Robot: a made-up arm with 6 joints.
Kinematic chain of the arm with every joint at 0, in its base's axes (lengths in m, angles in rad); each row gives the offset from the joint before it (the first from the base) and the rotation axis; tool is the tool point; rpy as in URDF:
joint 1: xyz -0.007 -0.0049 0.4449 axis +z
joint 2: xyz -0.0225 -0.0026 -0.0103 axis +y
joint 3: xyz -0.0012 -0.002 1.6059 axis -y
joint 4: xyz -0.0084 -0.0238 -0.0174 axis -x
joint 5: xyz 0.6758 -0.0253 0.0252 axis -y
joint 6: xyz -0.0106 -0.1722 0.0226 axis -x
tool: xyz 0.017 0.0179 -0.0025 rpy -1.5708 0 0
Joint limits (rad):
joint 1: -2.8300..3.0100
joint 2: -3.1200..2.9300
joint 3: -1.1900..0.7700
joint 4: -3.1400..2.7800
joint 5: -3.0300..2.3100
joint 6: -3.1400..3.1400
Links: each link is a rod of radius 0.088 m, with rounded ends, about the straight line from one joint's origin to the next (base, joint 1, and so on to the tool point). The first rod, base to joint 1, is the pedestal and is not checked.
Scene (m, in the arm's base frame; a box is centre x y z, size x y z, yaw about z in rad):
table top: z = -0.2
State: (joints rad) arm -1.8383 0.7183 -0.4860 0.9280 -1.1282 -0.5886
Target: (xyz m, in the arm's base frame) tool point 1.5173 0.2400 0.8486
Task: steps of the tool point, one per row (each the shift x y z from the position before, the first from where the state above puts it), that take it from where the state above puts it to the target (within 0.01 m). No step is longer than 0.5 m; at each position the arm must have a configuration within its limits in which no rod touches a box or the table.
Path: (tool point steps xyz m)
1: 0.4124 -0.1016 -0.0267
2: 0.4293 0.0246 -0.0271
3: 0.4079 0.1517 -0.0277
4: 0.3491 0.2680 -0.0282
5: 0.2577 0.3627 -0.0288
6: 0.1411 0.4268 -0.0292
7: 0.0095 0.4537 -0.0295

